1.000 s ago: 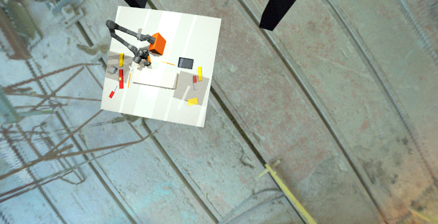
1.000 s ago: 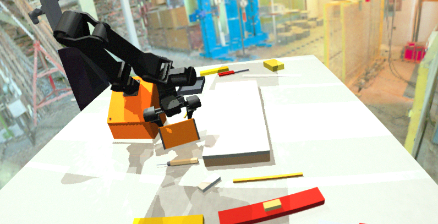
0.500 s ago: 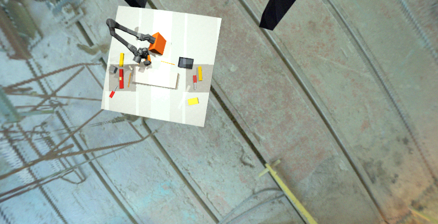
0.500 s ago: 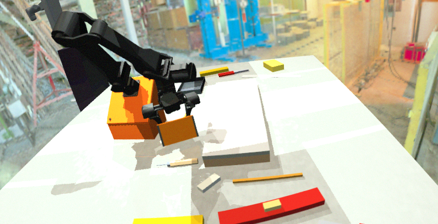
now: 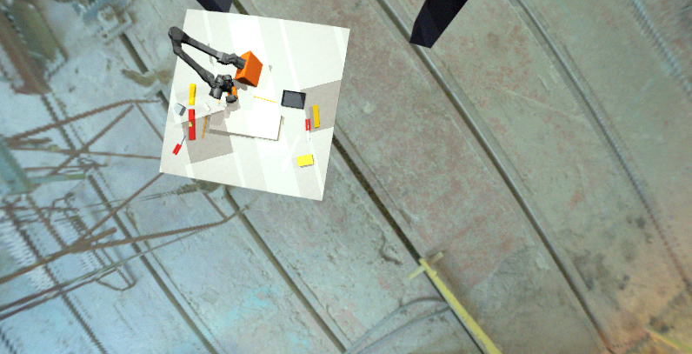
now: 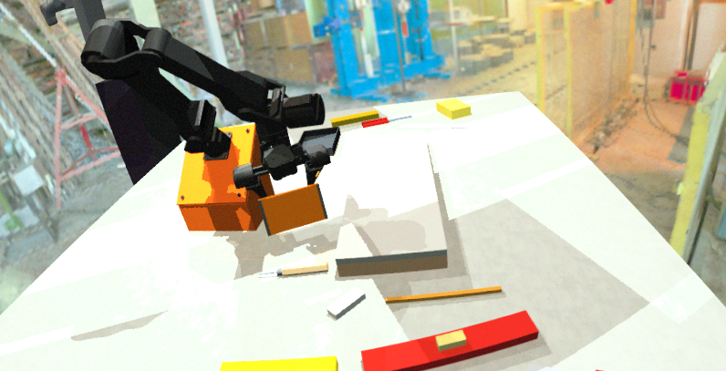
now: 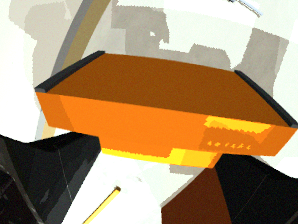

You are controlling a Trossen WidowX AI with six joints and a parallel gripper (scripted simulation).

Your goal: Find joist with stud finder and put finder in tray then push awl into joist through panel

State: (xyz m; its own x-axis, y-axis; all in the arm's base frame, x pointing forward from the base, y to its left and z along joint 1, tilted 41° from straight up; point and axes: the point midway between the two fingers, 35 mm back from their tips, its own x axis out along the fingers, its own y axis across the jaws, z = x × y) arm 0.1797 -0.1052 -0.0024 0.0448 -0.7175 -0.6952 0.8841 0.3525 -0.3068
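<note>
The awl lies 150 mm to the right of my gripper tip, 50 mm below it and 30 mm ahead of it. The rest, counted from my gripper tip: white block: 220 mm to the right, 150 mm ahead, 50 mm below; then stud finder: 20 mm ahead; then dark tray: 420 mm to the left, 70 mm behind, 40 mm below.
</note>
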